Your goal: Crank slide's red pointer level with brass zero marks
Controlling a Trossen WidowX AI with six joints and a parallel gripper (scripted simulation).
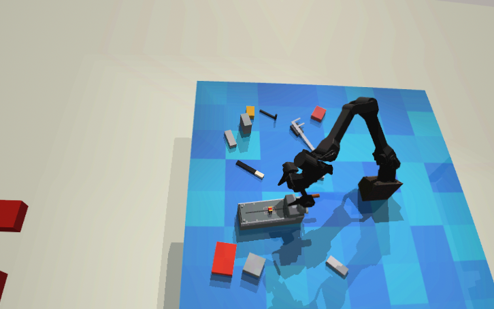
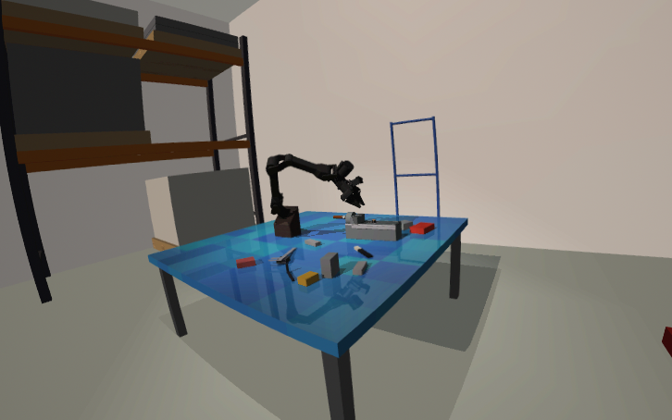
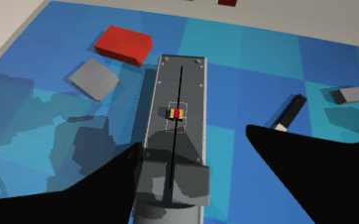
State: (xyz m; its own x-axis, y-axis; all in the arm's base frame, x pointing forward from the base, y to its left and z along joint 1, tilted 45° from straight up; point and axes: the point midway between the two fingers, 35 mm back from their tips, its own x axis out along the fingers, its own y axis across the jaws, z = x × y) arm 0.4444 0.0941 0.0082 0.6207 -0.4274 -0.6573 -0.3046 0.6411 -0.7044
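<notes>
My gripper tip is 140 mm past the brown crank handle, 20 mm to the left of it and 50 mm above it. From my gripper tip the other things lie so: red pointer: 40 mm ahead, 20 mm to the left, 80 mm below; black key: 30 mm behind, 510 mm to the right, 150 mm below; yellow block: 80 mm ahead, 530 mm to the right, 150 mm below.
</notes>
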